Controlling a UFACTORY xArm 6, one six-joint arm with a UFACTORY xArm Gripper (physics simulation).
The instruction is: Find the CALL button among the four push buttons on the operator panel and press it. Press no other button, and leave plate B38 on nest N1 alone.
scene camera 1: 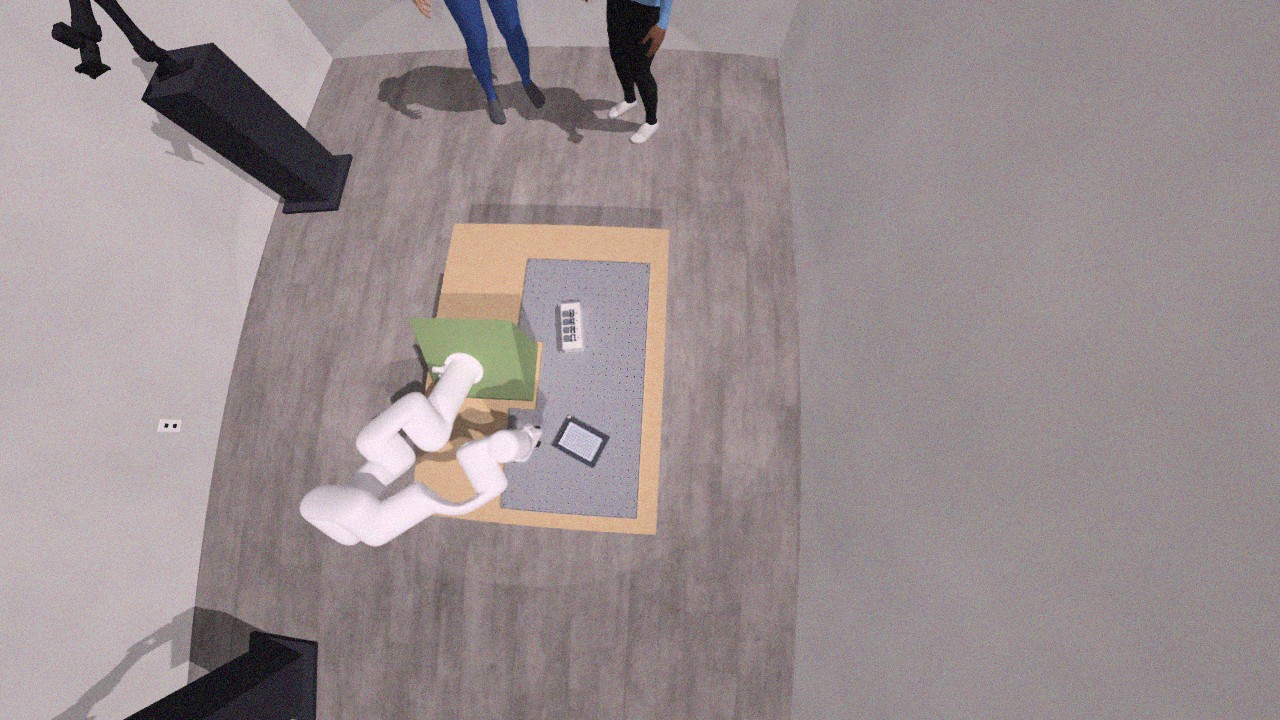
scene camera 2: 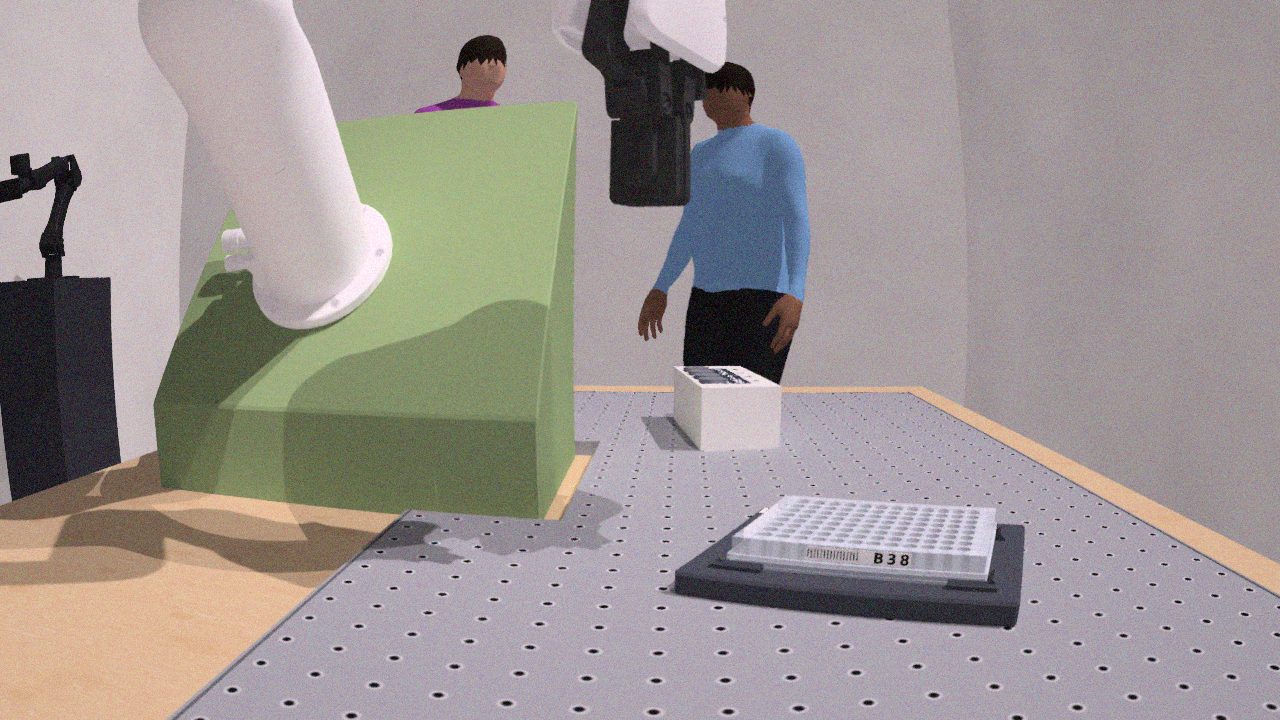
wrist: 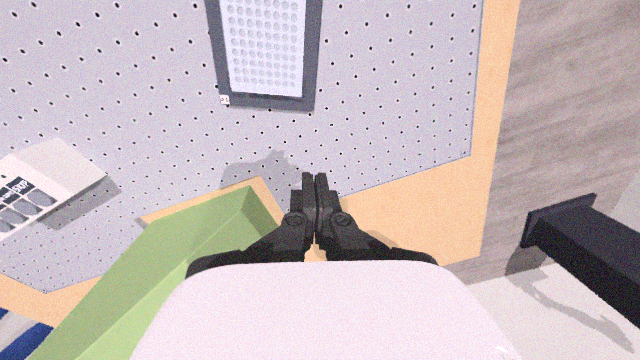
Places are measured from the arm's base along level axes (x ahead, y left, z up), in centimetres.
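Pixels of known places: gripper, fingertip midpoint: (scene camera 1: 536, 442) (scene camera 2: 649, 205) (wrist: 312, 189); arm's base, origin of the base link: (scene camera 1: 464, 367) (scene camera 2: 321, 265).
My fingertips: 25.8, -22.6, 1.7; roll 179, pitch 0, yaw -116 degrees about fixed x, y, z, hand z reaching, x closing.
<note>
Ahead of a thing's pixels: the offset from my fingertips to its top centre, as dx, dy, dz. Level surfaces: height alone.
The operator panel @[+6.6, +40.1, -11.8] (scene camera 1: 571, 325) (scene camera 2: 735, 411) (wrist: 65, 165) is a white box on the grey perforated board, with a row of grey buttons and dark labels on top. In the wrist view one label reads SKIP; the panel is cut off at the left edge, and I cannot read a CALL label. Plate B38 @[+11.2, +0.2, -14.8] (scene camera 1: 581, 440) (scene camera 2: 868, 532) (wrist: 265, 50) is a clear well plate seated on the dark nest N1 @[+11.2, +0.2, -15.8] (scene camera 1: 590, 461) (scene camera 2: 850, 598) (wrist: 270, 103). My gripper (scene camera 1: 537, 437) (scene camera 2: 649, 202) (wrist: 312, 189) is shut and empty, high above the board, apart from panel and plate.
A large green wedge-shaped block (scene camera 1: 501, 358) (scene camera 2: 447, 358) (wrist: 200, 215) stands beside the board, with the arm's round white base (scene camera 1: 463, 365) (scene camera 2: 358, 277) mounted on its slope. It rises higher than the panel. The perforated board @[dz -17.4] (scene camera 1: 599, 376) (scene camera 2: 626, 644) (wrist: 150, 150) has a wooden border. Two people stand beyond the table.
</note>
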